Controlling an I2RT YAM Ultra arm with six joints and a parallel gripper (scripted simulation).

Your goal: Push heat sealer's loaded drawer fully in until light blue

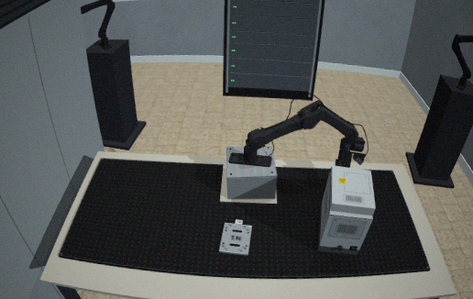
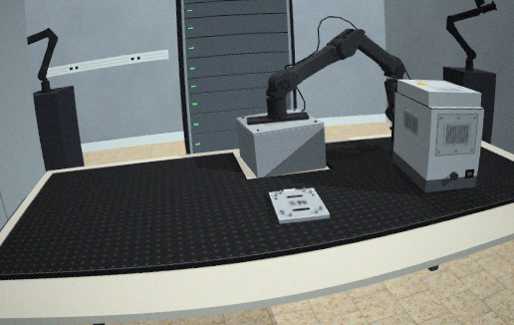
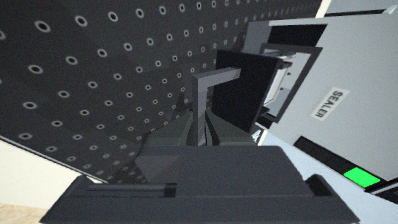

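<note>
Right now my hand is 110 mm short of the dark drawer and 10 mm above it.
</note>
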